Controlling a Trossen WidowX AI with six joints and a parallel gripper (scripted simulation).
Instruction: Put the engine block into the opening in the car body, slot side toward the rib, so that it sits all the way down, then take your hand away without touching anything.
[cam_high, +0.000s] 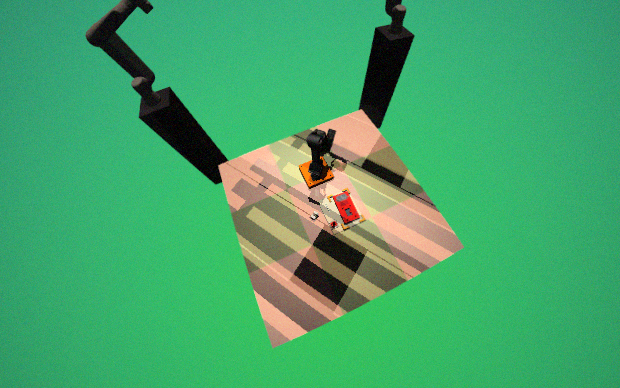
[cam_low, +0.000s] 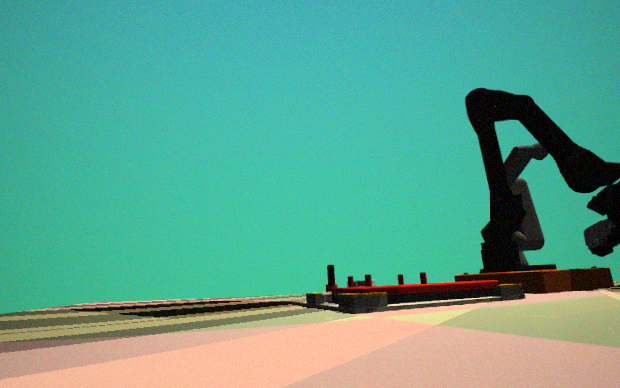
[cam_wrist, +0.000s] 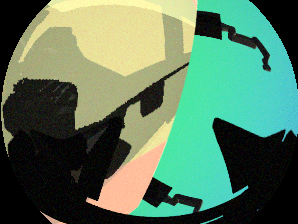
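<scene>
Right now the engine block is 560 mm ahead of my gripper tip, 210 mm to the right of it and 30 mm below it.
</scene>
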